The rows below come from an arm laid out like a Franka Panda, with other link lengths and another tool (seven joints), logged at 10 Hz.
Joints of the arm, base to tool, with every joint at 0 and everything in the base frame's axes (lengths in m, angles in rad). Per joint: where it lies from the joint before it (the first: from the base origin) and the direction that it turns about. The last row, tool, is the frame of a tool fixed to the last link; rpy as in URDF.
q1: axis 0 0 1 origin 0 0 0.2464
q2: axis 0 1 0 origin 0 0 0
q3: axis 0 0 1 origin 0 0 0.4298
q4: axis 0 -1 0 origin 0.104 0 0
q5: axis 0 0 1 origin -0.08 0 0.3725
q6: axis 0 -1 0 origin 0 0 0
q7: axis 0 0 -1 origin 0.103 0 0
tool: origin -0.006 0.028 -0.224 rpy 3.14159 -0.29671 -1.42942
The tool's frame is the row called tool.
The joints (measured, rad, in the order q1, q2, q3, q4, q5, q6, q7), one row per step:
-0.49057, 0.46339, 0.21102, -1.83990, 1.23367, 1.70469, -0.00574
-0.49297, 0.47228, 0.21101, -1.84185, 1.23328, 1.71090, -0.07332
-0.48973, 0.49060, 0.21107, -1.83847, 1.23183, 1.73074, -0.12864
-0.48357, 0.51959, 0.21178, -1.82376, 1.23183, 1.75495, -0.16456
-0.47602, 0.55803, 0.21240, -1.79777, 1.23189, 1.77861, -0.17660
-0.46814, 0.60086, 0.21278, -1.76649, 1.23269, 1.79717, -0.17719
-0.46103, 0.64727, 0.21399, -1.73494, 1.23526, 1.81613, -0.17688
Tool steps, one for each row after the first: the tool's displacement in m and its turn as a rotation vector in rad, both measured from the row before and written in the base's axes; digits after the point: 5 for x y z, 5 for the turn. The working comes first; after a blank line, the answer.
Tool pose at each row, in the base's axes (x y z in m, rotation vector in rad; the steps are taken from these numbers as rounded here):
0.70959, -0.00890, 0.30403, -1.06826, 2.10191, 1.25426
0.70862, -0.01104, 0.29770, -1.10718, 2.06758, 1.20505
0.71154, -0.01221, 0.28547, -1.13422, 2.04982, 1.15915
0.71913, -0.01330, 0.27024, -1.14625, 2.04392, 1.12621
0.73041, -0.01494, 0.25272, -1.14198, 2.05094, 1.11186
0.74250, -0.01622, 0.23438, -1.13051, 2.06076, 1.11105
0.75433, -0.01735, 0.21343, -1.11405, 2.07184, 1.11458

-0.00097, -0.00214, -0.00633, -0.01161, -0.05506, 0.01009
0.00292, -0.00117, -0.01223, -0.01703, -0.04064, 0.00344
0.00759, -0.00109, -0.01523, -0.01410, -0.02392, -0.00273
0.01128, -0.00164, -0.01752, -0.00849, -0.00340, -0.00834
0.01209, -0.00128, -0.01834, -0.00202, 0.00673, -0.00888
0.01183, -0.00113, -0.02095, 0.00076, 0.01035, -0.01095

